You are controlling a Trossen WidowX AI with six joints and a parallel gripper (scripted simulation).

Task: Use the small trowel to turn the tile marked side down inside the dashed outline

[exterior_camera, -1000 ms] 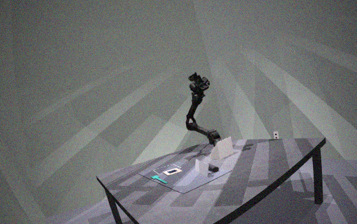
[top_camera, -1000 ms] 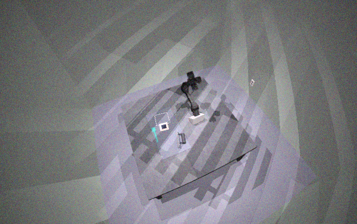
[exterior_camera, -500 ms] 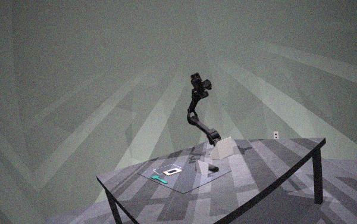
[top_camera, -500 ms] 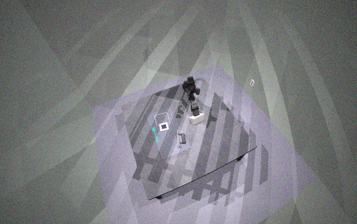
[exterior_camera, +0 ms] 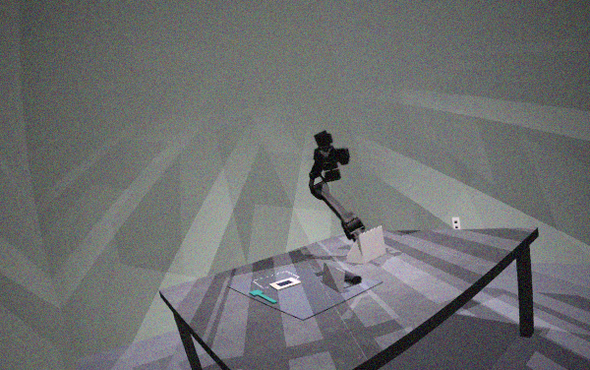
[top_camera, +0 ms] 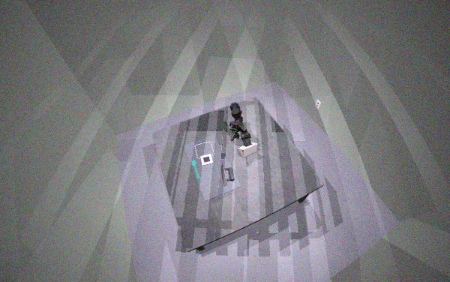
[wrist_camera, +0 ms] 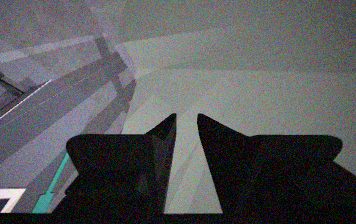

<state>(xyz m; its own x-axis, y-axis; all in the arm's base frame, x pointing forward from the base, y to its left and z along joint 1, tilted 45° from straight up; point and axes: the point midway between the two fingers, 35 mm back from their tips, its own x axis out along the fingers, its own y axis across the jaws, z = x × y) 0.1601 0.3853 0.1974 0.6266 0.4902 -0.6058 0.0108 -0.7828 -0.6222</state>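
Right now my gripper tip is 170 mm short of the dark mat, 130 mm to the left of it and 470 mm above it. From my gripper tip the other things lie so: teal trowel: 310 mm ahead, 150 mm to the right, 450 mm below; then tile: 190 mm ahead, 190 mm to the right, 450 mm below.
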